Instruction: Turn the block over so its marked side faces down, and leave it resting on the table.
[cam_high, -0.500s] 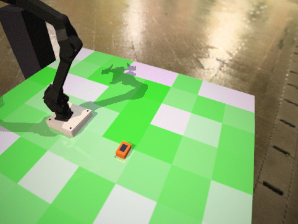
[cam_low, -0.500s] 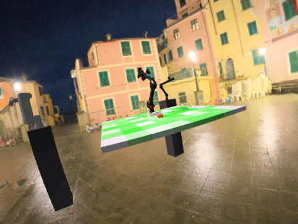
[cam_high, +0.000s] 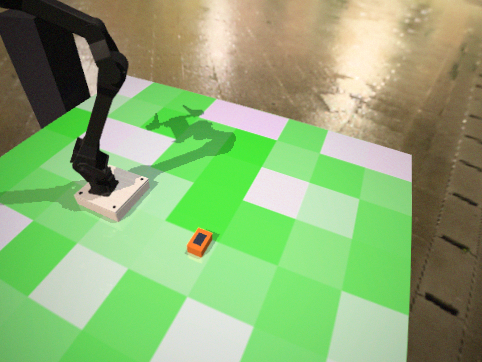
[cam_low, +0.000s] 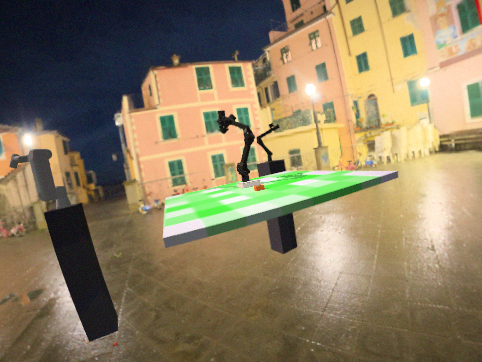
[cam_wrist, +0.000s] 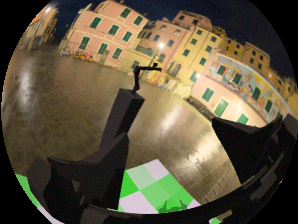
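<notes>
The block is 570 mm ahead of my gripper tip, 520 mm below it and 210 mm to the right of it.
</notes>
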